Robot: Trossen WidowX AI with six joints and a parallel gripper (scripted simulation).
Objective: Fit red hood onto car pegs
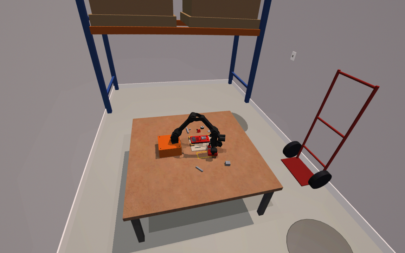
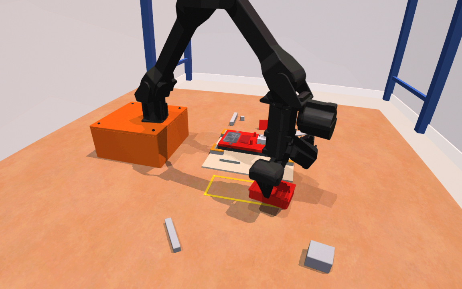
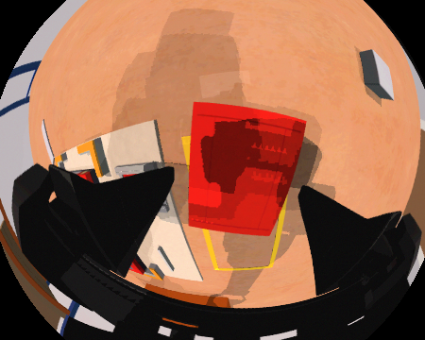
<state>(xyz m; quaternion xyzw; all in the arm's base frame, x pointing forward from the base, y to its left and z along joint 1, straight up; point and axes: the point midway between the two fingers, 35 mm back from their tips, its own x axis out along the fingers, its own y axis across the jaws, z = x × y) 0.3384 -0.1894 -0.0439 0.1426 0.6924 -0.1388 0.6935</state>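
Now: gripper tip 10 mm above the red hood. From my gripper tip the other things lie so: black wheel (440 mm to the left, 70 mm ahead, 20 mm below); then grey engine block (230 mm to the left); then cream jig (200 mm to the left, 30 mm behind, 10 mm below).
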